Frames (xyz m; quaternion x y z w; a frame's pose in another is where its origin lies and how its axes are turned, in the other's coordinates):
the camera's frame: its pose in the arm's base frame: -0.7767 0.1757 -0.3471 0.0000 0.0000 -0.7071 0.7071
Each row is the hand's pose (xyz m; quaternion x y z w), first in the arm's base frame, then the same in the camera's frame.
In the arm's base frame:
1: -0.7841 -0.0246 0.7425 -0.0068 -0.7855 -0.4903 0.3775
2: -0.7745 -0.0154 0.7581 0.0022 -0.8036 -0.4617 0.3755
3: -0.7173 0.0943 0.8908 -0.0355 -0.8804 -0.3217 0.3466
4: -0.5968 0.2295 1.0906 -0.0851 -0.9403 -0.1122 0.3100
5: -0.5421 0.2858 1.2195 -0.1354 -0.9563 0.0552 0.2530
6: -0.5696 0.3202 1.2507 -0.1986 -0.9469 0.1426 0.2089
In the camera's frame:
1: 0.2003 -0.0074 1.0896 0.5506 -0.5603 -0.0798 0.6136
2: 0.1911 0.0022 1.1052 0.5698 -0.5667 -0.0610 0.5920
3: 0.0814 0.0594 1.2379 0.5974 -0.6476 0.0176 0.4726
4: -0.0538 0.1799 1.4377 0.6047 -0.7250 0.1399 0.2985
5: -0.1101 0.2346 1.5666 0.5805 -0.7720 0.2179 0.1399
6: -0.1445 0.2071 1.5978 0.5291 -0.8100 0.2485 0.0469

